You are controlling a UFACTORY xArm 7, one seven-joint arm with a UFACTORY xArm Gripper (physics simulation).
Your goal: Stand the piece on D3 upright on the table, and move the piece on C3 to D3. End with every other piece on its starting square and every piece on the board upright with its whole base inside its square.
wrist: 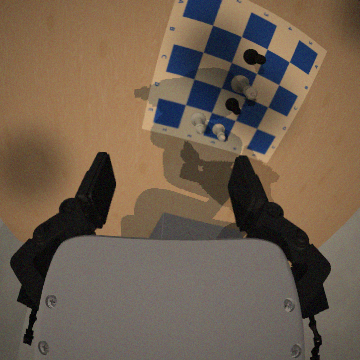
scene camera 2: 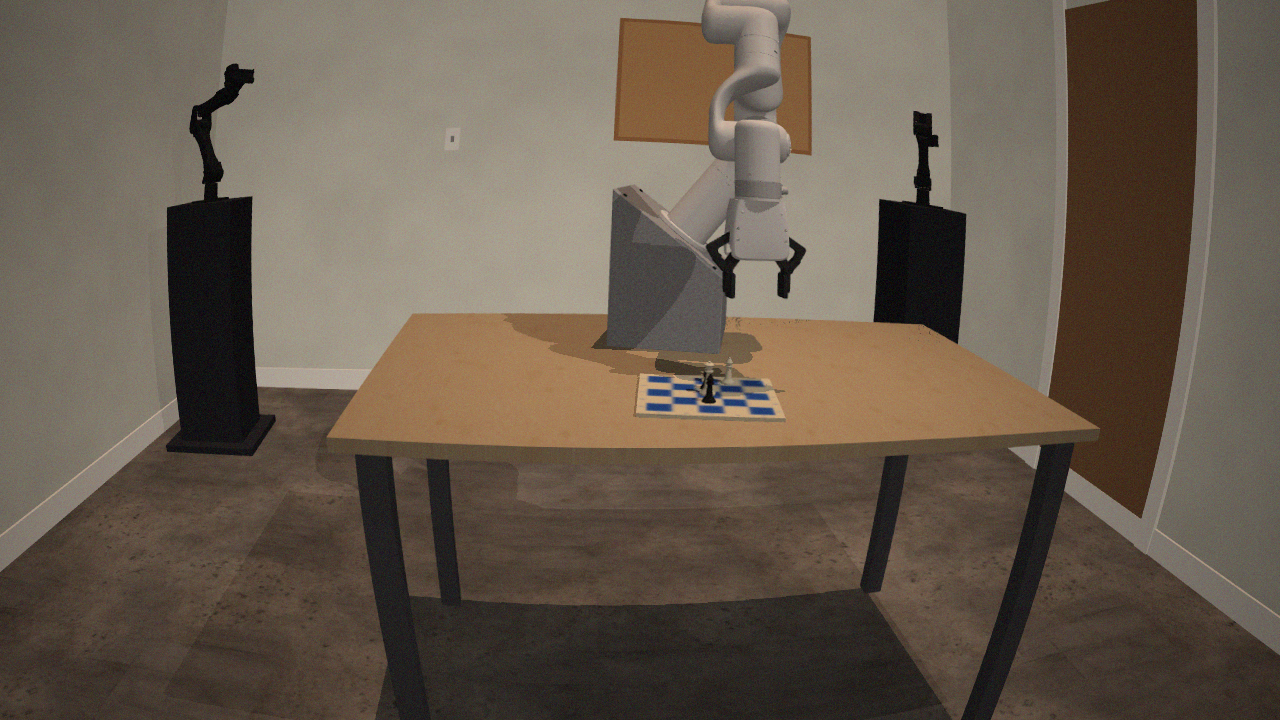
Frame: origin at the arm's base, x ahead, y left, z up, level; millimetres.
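Where they show: gripper, fingertip midpoint: point(wrist: 171, 168) point(scene camera 2: 756, 297); arm's base, origin of the base link: point(scene camera 2: 682, 233).
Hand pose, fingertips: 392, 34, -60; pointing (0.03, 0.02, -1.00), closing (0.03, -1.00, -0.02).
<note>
Each offset is from my fingertips to the top centre of the thing, as dx, dy, dz. Level surfaces: height alone.
The blue-and-cream board {+40, -81, -147} point(scene camera 2: 658, 406) point(wrist: 184, 60) lies on the table {dz -153} point(scene camera 2: 501, 385). In the wrist view a short black piece {+5, -77, -115} point(wrist: 231, 104) stands upright on D3, between the taller white piece {+36, -83, -94} point(wrist: 240, 83) on C3 and two white pieces. Of those, one white piece {-24, -33, -103} point(scene camera 2: 729, 371) point(wrist: 198, 120) stands on E2 and another white piece {-36, -65, -115} point(wrist: 218, 131) on E3. A black piece {+76, -91, -103} point(scene camera 2: 708, 392) point(wrist: 251, 56) stands on B3. In the scene view the pieces behind it overlap. My gripper point(scene camera 2: 757, 295) point(wrist: 171, 168) is open and empty, high above the table on the board's E side.
The grey robot pedestal point(scene camera 2: 662, 286) point(wrist: 187, 227) stands behind the board on the table. Shadows of the arm fall on the table and across part of the board. Two black stands point(scene camera 2: 210, 322) point(scene camera 2: 921, 268) with small dark arms stand beyond the table at left and right.
</note>
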